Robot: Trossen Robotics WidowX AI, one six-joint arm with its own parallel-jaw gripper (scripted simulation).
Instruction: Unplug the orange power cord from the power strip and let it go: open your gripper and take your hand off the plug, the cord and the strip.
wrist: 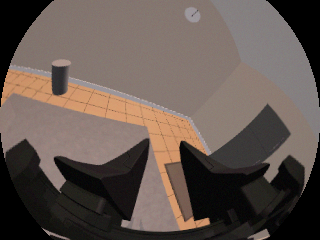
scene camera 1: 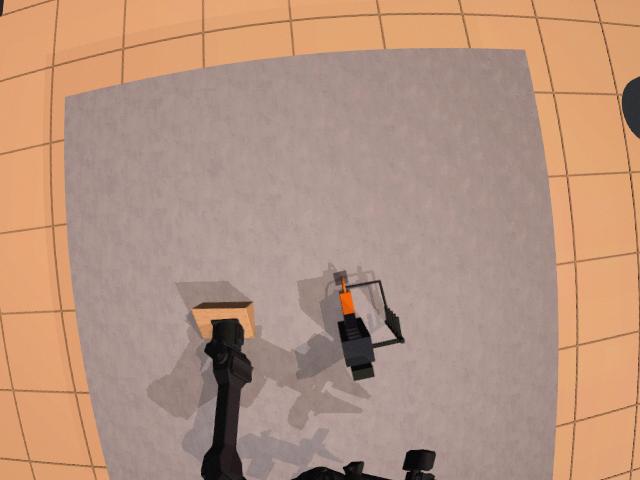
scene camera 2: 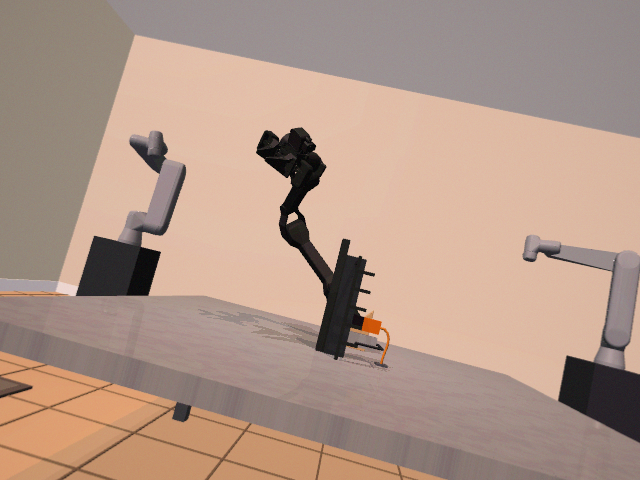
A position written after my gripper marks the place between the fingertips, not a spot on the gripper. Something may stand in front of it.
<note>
In view: my gripper (scene camera 2: 261, 155).
My gripper also shows in the wrist view (wrist: 164, 143).
</note>
